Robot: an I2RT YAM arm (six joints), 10 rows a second.
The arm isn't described. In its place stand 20 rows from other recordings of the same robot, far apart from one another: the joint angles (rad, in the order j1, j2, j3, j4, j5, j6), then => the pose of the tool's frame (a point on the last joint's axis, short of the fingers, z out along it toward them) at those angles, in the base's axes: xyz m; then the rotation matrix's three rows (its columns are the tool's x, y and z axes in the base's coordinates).
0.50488 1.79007 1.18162 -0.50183 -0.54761 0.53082 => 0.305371 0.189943 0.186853; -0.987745 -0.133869 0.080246; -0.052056 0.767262 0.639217; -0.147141 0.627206 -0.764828
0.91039 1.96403 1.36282 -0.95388 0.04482 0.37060 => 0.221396 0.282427 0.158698; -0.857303 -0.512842 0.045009; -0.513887 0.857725 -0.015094; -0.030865 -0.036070 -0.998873
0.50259 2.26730 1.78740 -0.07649 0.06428 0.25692 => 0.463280 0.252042 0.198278; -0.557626 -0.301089 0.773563; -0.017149 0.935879 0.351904; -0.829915 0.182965 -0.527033
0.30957 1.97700 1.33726 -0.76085 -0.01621 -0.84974 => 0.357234 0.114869 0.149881; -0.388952 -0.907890 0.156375; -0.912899 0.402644 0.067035; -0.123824 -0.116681 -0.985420
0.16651 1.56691 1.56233 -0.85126 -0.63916 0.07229 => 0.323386 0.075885 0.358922; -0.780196 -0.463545 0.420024; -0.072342 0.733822 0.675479; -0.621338 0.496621 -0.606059
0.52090 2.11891 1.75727 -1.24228 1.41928 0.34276 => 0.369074 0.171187 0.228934; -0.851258 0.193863 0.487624; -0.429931 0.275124 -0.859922; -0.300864 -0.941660 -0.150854
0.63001 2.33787 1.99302 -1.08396 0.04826 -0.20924 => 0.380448 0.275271 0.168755; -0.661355 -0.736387 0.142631; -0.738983 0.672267 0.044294; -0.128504 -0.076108 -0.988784
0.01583 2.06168 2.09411 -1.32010 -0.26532 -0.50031 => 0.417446 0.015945 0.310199; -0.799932 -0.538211 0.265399; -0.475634 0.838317 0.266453; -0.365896 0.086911 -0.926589
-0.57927 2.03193 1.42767 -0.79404 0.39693 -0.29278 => 0.320108 -0.225836 0.154858; -0.951094 0.298589 -0.079151; 0.304071 0.859824 -0.410176; -0.054418 -0.414183 -0.908565
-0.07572 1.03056 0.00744 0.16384 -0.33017 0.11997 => 0.133814 0.001423 0.080431; -0.766474 -0.048144 0.640469; 0.171692 0.945539 0.276546; -0.618902 0.321929 -0.716465
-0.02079 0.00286 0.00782 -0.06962 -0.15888 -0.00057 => 0.109715 0.003353 0.168418; -0.064523 -0.137358 0.988418; 0.000779 0.990474 0.137694; -0.997916 0.009654 -0.063801
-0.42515 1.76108 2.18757 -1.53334 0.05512 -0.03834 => 0.288139 -0.132612 0.430746; -0.830729 0.402743 0.384302; 0.334111 0.912903 -0.234474; -0.445263 -0.066385 -0.892935
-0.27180 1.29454 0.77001 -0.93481 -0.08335 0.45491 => 0.195649 -0.051450 0.187931; -0.746324 0.652938 0.129121; 0.662541 0.747325 0.050441; -0.063561 0.123193 -0.990345
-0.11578 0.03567 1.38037 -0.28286 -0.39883 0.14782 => -0.192436 0.036299 0.468398; 0.845944 -0.208368 0.490879; 0.038254 0.941843 0.333869; -0.531899 -0.263656 0.804717
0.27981 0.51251 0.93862 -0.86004 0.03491 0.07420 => 0.084568 0.023008 0.352788; -0.421181 -0.214937 0.881141; -0.043941 0.975209 0.216879; -0.905912 0.052627 -0.420184
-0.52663 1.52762 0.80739 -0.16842 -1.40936 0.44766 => 0.261966 -0.111662 0.198882; -0.802810 -0.121645 0.583694; 0.547233 0.238332 0.802330; -0.236712 0.963535 -0.124767
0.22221 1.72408 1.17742 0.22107 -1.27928 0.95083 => 0.363726 0.117139 0.271359; -0.953271 -0.297156 0.054522; 0.024432 0.104054 0.994272; -0.301127 0.949142 -0.091932
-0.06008 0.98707 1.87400 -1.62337 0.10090 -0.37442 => 0.063514 -0.007413 0.488111; -0.673087 -0.120272 0.729718; -0.324043 0.934895 -0.144805; -0.664794 -0.333926 -0.668239
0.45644 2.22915 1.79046 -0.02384 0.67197 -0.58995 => 0.476499 0.209283 0.227128; -0.419144 -0.093900 0.903051; -0.690837 0.678373 -0.250109; -0.589121 -0.728692 -0.349205
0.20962 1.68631 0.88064 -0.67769 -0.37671 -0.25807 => 0.264057 0.069566 0.133888; -0.884704 -0.466144 0.002876; -0.430847 0.820038 0.376708; -0.177959 0.332036 -0.926328
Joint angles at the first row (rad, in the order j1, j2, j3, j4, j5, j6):
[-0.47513, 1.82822, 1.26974, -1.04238, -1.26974, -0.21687]
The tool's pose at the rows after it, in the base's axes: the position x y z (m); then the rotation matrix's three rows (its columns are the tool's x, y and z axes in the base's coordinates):
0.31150 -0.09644 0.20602; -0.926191 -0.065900 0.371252; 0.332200 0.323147 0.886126; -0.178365 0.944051 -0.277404
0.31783 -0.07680 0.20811; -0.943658 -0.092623 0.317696; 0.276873 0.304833 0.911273; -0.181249 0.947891 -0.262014
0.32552 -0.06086 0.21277; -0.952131 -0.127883 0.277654; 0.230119 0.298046 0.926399; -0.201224 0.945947 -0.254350
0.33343 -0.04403 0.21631; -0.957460 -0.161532 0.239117; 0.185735 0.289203 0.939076; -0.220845 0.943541 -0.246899
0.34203 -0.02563 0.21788; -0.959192 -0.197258 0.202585; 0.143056 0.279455 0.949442; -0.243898 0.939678 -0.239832
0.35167 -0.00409 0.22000; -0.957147 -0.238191 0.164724; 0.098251 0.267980 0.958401; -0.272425 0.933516 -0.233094
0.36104 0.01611 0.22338; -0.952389 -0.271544 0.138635; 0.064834 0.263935 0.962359; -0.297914 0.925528 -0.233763
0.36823 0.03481 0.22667; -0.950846 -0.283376 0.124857; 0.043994 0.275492 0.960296; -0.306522 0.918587 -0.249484
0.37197 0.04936 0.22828; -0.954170 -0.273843 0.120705; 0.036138 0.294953 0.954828; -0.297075 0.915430 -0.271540
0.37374 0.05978 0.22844; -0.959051 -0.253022 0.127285; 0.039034 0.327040 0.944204; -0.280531 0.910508 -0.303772
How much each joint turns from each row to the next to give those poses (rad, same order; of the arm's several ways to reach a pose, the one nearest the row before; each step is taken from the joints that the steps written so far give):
[0.06981, -0.00001, -0.00001, 0.00037, -0.01984, -0.00076]
[0.06296, 0.00001, 0.00648, -0.00221, -0.01602, 0.00235]
[0.05338, 0.00001, 0.01833, 0.01552, -0.00801, 0.01437]
[0.05494, -0.00002, 0.01297, 0.03857, -0.00725, 0.03287]
[0.05837, 0.00001, 0.00306, 0.07591, -0.00534, 0.05722]
[0.06562, -0.00001, 0.00151, 0.10533, -0.00191, 0.07976]
[0.05912, 0.00001, 0.00305, 0.11671, 0.01030, 0.09611]
[0.05264, 0.00000, 0.00304, 0.10071, 0.03052, 0.09878]
[0.04006, -0.00002, 0.00040, 0.06407, 0.03739, 0.07937]
[0.02898, 0.00002, -0.00001, 0.03394, 0.04767, 0.05757]

